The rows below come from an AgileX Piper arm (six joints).
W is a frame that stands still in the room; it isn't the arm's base.
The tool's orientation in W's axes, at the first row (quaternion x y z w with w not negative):
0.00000, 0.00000, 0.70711, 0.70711
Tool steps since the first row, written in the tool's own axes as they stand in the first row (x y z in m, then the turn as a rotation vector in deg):
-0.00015, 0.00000, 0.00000, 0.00, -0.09, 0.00
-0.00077, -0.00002, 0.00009, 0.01, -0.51, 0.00
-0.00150, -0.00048, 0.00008, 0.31, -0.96, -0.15
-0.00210, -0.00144, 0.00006, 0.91, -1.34, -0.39
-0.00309, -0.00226, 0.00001, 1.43, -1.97, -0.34
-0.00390, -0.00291, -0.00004, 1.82, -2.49, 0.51
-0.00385, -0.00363, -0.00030, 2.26, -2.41, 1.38
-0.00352, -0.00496, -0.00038, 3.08, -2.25, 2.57
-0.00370, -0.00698, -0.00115, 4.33, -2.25, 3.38
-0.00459, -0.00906, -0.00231, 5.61, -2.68, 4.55
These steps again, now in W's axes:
0.00000, -0.00015, 0.00000, 0.09, 0.00, 0.00
0.00002, -0.00077, 0.00009, 0.51, 0.01, 0.00
0.00048, -0.00150, 0.00008, 0.96, 0.31, -0.15
0.00144, -0.00210, 0.00006, 1.34, 0.91, -0.39
0.00226, -0.00309, 0.00001, 1.97, 1.43, -0.34
0.00291, -0.00390, -0.00004, 2.49, 1.82, 0.51
0.00363, -0.00385, -0.00030, 2.41, 2.26, 1.38
0.00496, -0.00352, -0.00038, 2.25, 3.08, 2.57
0.00698, -0.00370, -0.00115, 2.25, 4.33, 3.38
0.00906, -0.00459, -0.00231, 2.68, 5.61, 4.55

